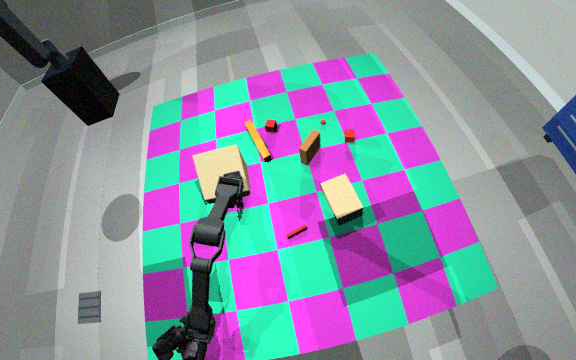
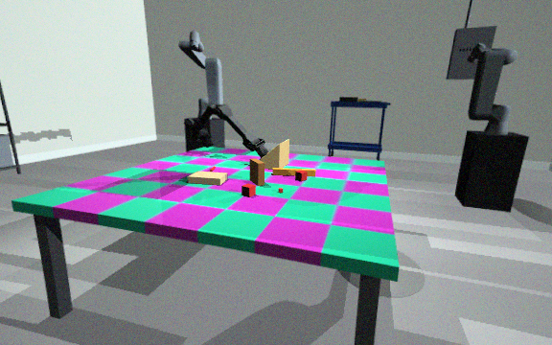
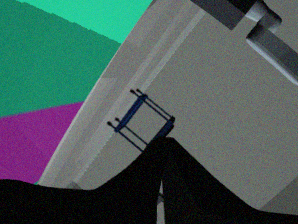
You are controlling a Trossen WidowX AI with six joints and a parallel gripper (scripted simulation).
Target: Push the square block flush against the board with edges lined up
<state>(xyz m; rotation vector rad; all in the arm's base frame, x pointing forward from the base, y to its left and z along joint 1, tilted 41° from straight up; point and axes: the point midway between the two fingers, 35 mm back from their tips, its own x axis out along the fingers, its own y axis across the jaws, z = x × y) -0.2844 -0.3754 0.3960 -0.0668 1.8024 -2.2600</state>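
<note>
The orange-brown square block is 63 cm ahead of my gripper tip, 62 cm to the left of it and 6 cm below it. Round my gripper tip: long orange bar 43 cm ahead, 75 cm to the left, 9 cm below; tan board 70 cm ahead, 41 cm to the left, 9 cm below; red stick 51 cm ahead, 32 cm to the left, 10 cm below.
</note>
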